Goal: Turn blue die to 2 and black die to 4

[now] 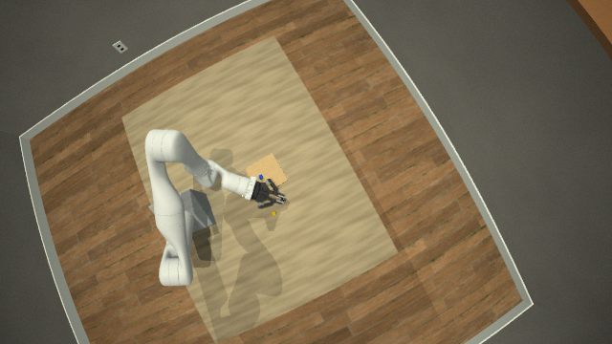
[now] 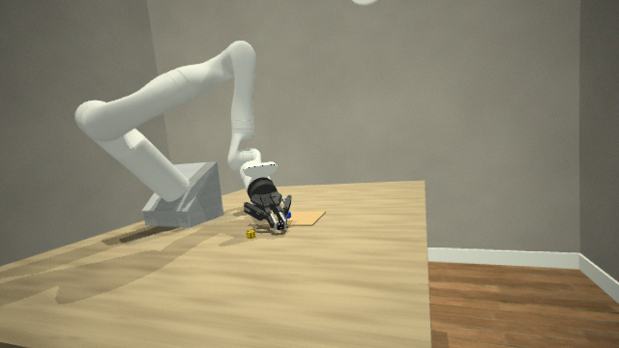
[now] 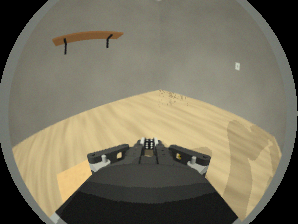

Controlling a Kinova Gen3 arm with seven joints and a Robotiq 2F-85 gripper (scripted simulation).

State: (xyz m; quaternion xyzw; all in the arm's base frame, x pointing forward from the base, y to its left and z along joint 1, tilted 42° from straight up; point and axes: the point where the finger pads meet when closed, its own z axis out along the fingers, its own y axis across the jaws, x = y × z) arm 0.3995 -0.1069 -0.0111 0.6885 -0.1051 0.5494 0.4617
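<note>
The yellow die is 5 cm behind my hand, 4 cm to the right of it and 2 cm below it. The rest, counted from my hand: black die (1 cm to the right, 1 cm below, 1 cm ahead); then tan mat (13 cm to the left, 3 cm below, 2 cm behind); then blue die (12 cm to the left, 4 cm behind, 2 cm below).
</note>
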